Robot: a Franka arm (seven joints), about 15 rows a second.
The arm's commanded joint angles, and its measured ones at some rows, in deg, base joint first. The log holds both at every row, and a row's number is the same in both.
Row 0, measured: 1.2, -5.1, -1.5, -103.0, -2.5, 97.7, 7.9
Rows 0 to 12, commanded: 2.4, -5.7, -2.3, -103.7, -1.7, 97.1, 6.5; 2.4, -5.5, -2.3, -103.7, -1.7, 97.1, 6.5; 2.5, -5.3, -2.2, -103.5, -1.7, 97.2, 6.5; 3.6, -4.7, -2.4, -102.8, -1.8, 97.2, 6.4; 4.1, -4.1, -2.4, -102.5, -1.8, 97.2, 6.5; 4.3, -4.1, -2.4, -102.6, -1.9, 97.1, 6.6; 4.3, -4.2, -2.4, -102.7, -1.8, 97.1, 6.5; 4.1, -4.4, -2.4, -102.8, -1.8, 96.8, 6.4; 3.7, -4.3, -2.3, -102.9, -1.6, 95.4, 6.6; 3.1, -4.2, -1.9, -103.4, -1.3, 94.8, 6.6; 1.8, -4.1, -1.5, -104.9, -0.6, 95.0, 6.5; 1.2, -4.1, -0.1, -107.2, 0.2, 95.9, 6.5; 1.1, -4.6, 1.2, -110.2, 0.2, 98.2, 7.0
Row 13, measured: 2.6, -4.2, -1.5, -104.6, -1.6, 95.5, 7.7
